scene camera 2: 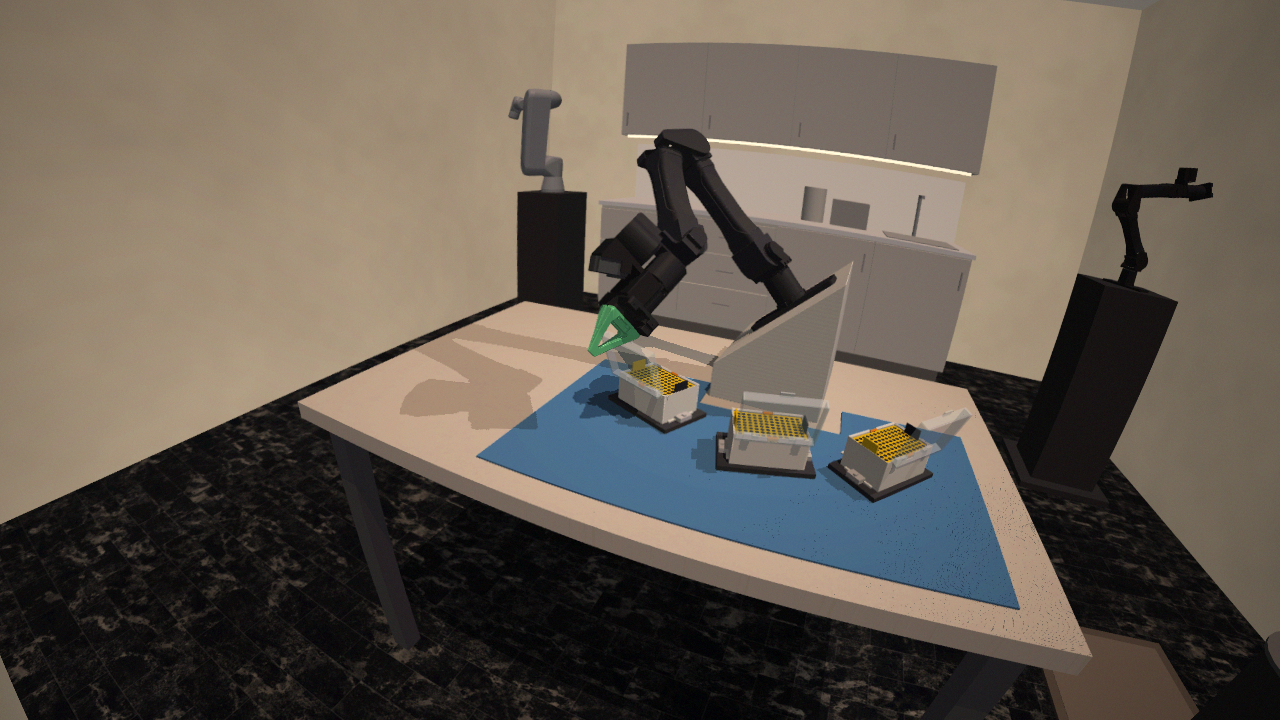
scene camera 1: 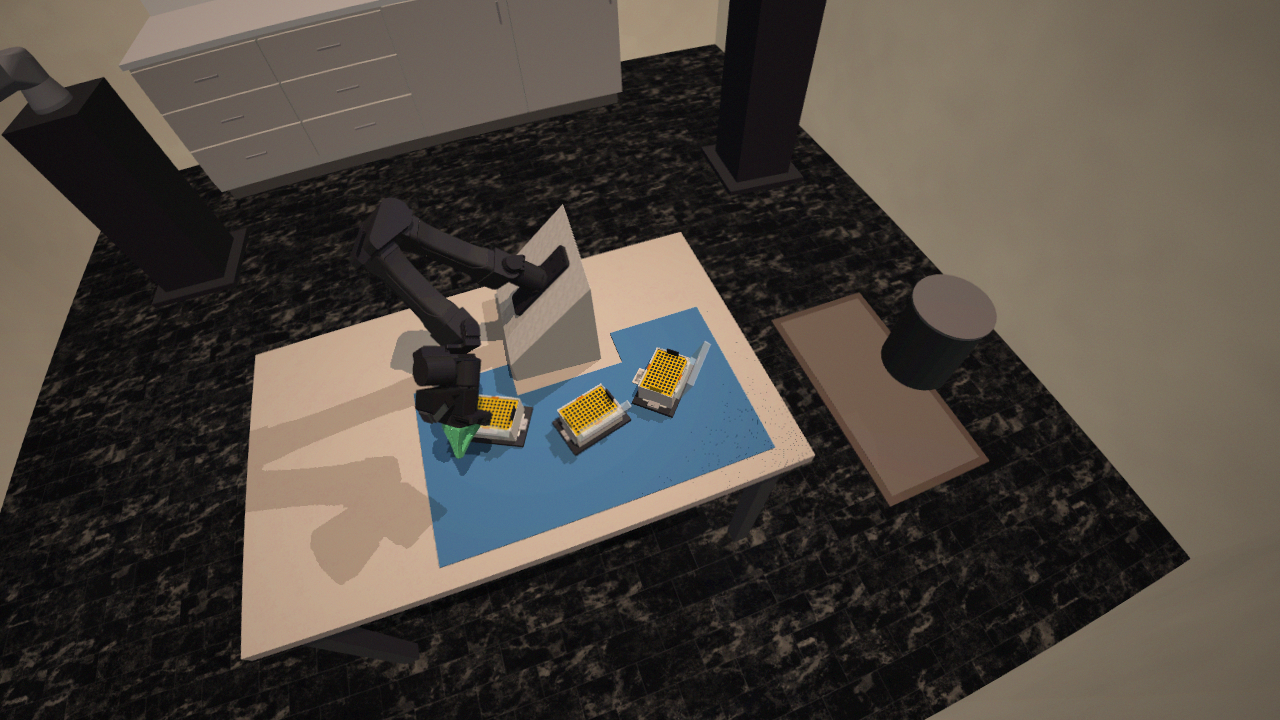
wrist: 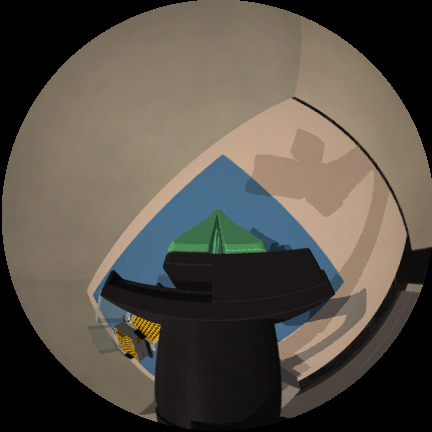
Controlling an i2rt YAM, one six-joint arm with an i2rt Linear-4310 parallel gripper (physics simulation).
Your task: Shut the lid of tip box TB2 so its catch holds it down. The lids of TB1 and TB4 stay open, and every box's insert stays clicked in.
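Where they show: gripper, fingertip midpoint: [scene camera 2: 590, 353] [scene camera 1: 459, 457] [wrist: 216, 214]; arm's base at its link origin: [scene camera 2: 795, 304] [scene camera 1: 541, 282].
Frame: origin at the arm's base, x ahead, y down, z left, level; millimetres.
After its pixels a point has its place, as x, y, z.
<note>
Three white tip boxes with yellow inserts stand on the blue mat; no labels are legible, so I cannot tell which is TB2. The left box [scene camera 1: 516, 428] @(290, 148, -140) [scene camera 2: 675, 411] @(283, 154, -137) has its clear lid [scene camera 2: 633, 355] @(338, 45, -198) raised. The middle box [scene camera 1: 597, 433] @(379, 102, 36) [scene camera 2: 767, 454] @(351, 146, 43) has its clear lid [scene camera 2: 785, 404] @(394, 37, 59) standing up at the back. The right box [scene camera 1: 657, 399] @(314, 148, 194) [scene camera 2: 866, 470] @(316, 149, 197) has its lid [scene camera 1: 699, 363] @(317, 34, 290) [scene camera 2: 947, 424] @(329, 37, 288) leaning outward, open. My gripper [scene camera 1: 460, 454] @(384, 39, -249) [scene camera 2: 594, 351] @(384, 39, -249) [wrist: 216, 214] @(384, 39, -249) is shut and empty, above and left of the left box, near its lid. Contact with that lid cannot be told.
The blue mat [scene camera 1: 537, 510] @(484, 177, -133) [scene camera 2: 716, 501] @(458, 177, 1) [wrist: 200, 195] @(488, 177, -242) lies on the pale table [scene camera 1: 331, 617] @(588, 180, -587) [scene camera 2: 402, 447] @(599, 180, -473). A grey wedge-shaped stand [scene camera 1: 554, 335] @(139, 39, -1) [scene camera 2: 783, 362] @(139, 76, 14) carries the arm behind the boxes. In the wrist view, two inserts show at lower left, partly hidden by the gripper body.
</note>
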